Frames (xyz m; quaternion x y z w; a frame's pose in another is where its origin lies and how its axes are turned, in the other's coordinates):
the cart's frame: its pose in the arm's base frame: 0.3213 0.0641 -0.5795 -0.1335 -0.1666 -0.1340 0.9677
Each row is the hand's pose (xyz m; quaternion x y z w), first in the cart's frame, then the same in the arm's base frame.
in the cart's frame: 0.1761 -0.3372 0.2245 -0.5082 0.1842 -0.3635 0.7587
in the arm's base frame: 0.3145 -0.2188 -0.2403 -0.5078 0.0714 -0.5627 0.6484
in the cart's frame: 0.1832 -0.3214 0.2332 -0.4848 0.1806 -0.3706 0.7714
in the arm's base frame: 0.3232 -0.2030 -0.2332 -0.4862 0.0617 -0.5669 0.6622
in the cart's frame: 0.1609 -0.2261 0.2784 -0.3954 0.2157 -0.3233 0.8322
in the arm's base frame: 0.3190 -0.0960 -0.2205 -0.4110 0.0799 -0.5191 0.7452
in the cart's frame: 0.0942 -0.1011 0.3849 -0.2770 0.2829 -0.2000 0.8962
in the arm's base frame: 0.2658 0.0666 -0.1743 -0.3165 0.1349 -0.3976 0.8506
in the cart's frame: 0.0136 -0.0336 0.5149 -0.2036 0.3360 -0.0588 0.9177
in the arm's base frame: 0.1758 0.1860 -0.0995 -0.2647 0.1917 -0.2587 0.9090
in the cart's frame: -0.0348 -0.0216 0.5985 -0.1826 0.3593 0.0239 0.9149
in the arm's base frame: 0.1115 0.2329 -0.0434 -0.2547 0.2229 -0.1779 0.9240
